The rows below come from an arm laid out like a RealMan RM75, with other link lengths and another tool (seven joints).
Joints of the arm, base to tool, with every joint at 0 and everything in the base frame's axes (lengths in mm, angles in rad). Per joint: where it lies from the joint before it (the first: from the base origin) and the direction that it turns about. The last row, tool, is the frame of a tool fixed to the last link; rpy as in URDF.
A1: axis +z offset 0 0 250.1
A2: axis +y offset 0 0 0
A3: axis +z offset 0 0 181.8
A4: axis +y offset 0 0 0
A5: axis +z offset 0 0 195.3
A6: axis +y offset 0 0 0
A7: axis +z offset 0 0 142.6
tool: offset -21 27 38 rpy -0.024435 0 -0.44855
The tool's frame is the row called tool.
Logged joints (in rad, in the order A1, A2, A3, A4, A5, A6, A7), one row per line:
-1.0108, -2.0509, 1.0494, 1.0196, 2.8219, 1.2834, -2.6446
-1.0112, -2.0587, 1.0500, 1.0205, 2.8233, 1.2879, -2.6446
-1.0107, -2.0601, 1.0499, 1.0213, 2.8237, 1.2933, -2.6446
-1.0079, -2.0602, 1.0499, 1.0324, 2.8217, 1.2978, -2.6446
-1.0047, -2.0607, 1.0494, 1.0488, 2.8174, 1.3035, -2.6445
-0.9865, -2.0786, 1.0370, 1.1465, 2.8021, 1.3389, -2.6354
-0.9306, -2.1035, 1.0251, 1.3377, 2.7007, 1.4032, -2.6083
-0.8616, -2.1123, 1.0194, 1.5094, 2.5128, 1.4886, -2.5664
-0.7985, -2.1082, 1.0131, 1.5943, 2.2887, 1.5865, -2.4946
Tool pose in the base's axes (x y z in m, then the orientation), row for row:
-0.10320, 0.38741, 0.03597, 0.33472, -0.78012, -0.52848, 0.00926
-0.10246, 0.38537, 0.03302, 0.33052, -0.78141, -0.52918, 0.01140
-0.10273, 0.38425, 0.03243, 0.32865, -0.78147, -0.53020, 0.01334
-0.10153, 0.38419, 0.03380, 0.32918, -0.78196, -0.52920, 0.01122
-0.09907, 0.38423, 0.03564, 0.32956, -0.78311, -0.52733, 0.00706
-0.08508, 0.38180, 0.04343, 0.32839, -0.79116, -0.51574, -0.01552
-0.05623, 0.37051, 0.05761, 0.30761, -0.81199, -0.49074, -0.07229
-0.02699, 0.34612, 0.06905, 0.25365, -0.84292, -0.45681, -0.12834
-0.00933, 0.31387, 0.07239, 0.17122, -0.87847, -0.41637, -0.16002
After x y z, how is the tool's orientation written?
As a quaternion, w x y z.
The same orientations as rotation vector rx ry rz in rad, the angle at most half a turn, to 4 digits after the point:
-2.0357, -1.3791, 0.0242
-2.0433, -1.3837, 0.0298
-2.0453, -1.3877, 0.0349
-2.0460, -1.3847, 0.0294
-2.0487, -1.3795, 0.0185
-2.0709, -1.3500, -0.0406
-2.1473, -1.2977, -0.1912
-2.2907, -1.2414, -0.3488
-2.4943, -1.1822, -0.4544

